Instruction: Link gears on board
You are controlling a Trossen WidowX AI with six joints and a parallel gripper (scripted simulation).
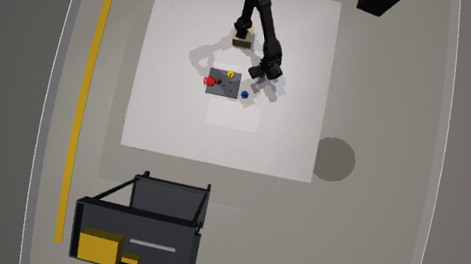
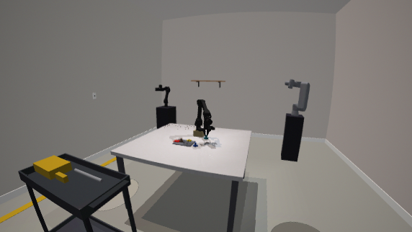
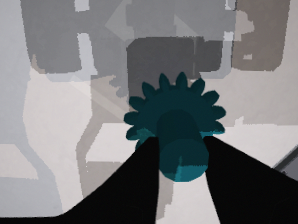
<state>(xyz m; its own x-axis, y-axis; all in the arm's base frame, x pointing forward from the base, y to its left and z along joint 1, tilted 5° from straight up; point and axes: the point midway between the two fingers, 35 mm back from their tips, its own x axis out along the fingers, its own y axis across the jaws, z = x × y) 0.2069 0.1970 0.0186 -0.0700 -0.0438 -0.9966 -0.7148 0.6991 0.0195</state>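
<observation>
Right now my gripper tip is 12 cm short of the brown gear, 25 cm to the left of it and 5 cm above it. From my gripper tip the other things lie so: yellow gear: 5 cm ahead, 19 cm to the right, 6 cm below; blue gear: 15 cm ahead, 6 cm to the right, 6 cm below; teal gear: 1 cm below.
</observation>
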